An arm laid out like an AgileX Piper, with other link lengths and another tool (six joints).
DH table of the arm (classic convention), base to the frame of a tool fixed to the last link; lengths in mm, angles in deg. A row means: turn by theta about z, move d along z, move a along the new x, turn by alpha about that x. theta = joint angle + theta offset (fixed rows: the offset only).
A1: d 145.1  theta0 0  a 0  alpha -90
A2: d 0  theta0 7.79  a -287.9  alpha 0
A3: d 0  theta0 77.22  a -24.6  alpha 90
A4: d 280.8  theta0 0  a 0  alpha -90
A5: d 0  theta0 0  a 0  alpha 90
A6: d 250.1  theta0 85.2  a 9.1  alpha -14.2
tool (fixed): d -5.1  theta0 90  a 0  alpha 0
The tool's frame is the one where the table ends.
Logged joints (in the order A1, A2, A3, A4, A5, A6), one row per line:
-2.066 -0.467 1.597 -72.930 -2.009 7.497
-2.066 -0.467 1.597 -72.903 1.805 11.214
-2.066 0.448 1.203 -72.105 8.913 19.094
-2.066 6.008 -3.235 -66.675 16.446 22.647
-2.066 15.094 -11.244 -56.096 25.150 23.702
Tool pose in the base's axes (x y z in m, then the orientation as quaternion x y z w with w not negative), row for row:
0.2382 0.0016 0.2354 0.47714 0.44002 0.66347 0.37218
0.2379 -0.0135 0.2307 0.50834 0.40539 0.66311 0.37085
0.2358 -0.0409 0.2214 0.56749 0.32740 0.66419 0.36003
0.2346 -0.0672 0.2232 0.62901 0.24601 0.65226 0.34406
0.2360 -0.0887 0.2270 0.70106 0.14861 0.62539 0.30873
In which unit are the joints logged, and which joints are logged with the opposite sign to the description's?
The joints are logged in degrees. Opposite sign: none.
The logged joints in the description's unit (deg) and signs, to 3 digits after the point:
-2.066 -0.467 1.597 -72.930 -2.009 7.497
-2.066 -0.467 1.597 -72.903 1.805 11.214
-2.066 0.448 1.203 -72.105 8.913 19.094
-2.066 6.008 -3.235 -66.675 16.446 22.647
-2.066 15.094 -11.244 -56.096 25.150 23.702

